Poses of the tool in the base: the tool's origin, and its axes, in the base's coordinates. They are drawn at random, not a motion.
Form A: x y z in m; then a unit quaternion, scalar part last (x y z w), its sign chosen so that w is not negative.
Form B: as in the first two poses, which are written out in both.
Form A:
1: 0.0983 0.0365 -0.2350 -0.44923 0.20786 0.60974 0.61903
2: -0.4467 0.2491 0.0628 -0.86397 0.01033 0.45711 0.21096
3: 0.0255 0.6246 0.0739 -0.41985 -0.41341 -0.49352 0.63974
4: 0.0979 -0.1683 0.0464 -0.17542 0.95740 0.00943 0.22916
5: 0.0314 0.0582 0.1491 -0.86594 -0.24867 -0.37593 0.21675
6: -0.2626 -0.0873 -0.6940 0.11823 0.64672 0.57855 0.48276
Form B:
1: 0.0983 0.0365 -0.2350 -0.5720 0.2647 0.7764 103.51
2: -0.4467 0.2491 0.0628 -0.8839 0.0106 0.4676 155.64
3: 0.0255 0.6246 0.0739 -0.5463 -0.5379 -0.6421 100.46
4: 0.0979 -0.1683 0.0464 -0.1802 0.9836 0.0097 153.50
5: 0.0314 0.0582 0.1491 -0.8870 -0.2547 -0.3851 154.96
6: -0.2626 -0.0873 -0.6940 0.1350 0.7385 0.6606 122.27
